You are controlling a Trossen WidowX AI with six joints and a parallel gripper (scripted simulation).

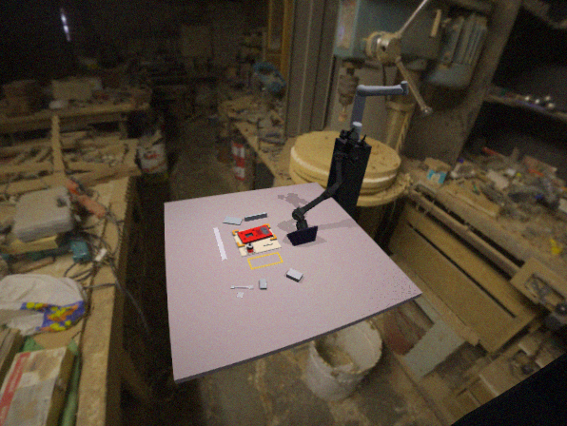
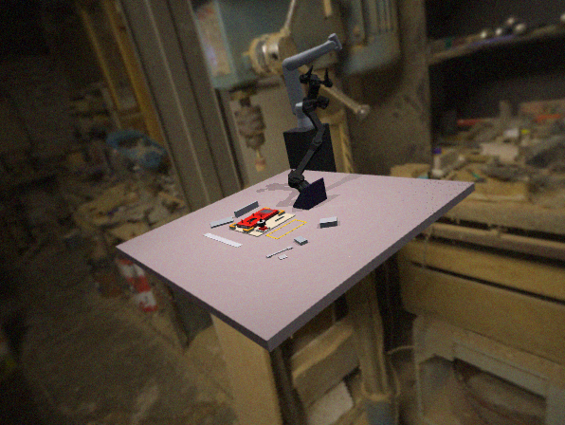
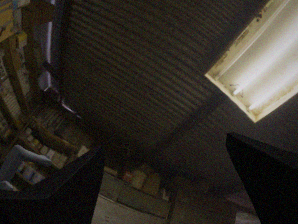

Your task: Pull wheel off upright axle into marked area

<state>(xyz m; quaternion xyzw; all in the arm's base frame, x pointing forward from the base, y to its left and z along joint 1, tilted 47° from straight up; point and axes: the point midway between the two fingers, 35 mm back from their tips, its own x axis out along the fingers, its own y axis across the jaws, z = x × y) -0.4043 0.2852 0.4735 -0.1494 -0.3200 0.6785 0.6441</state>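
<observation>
The wheel lies 73 cm ahead of my gripper tip, 61 cm below it and 17 cm to the left of it.
</observation>
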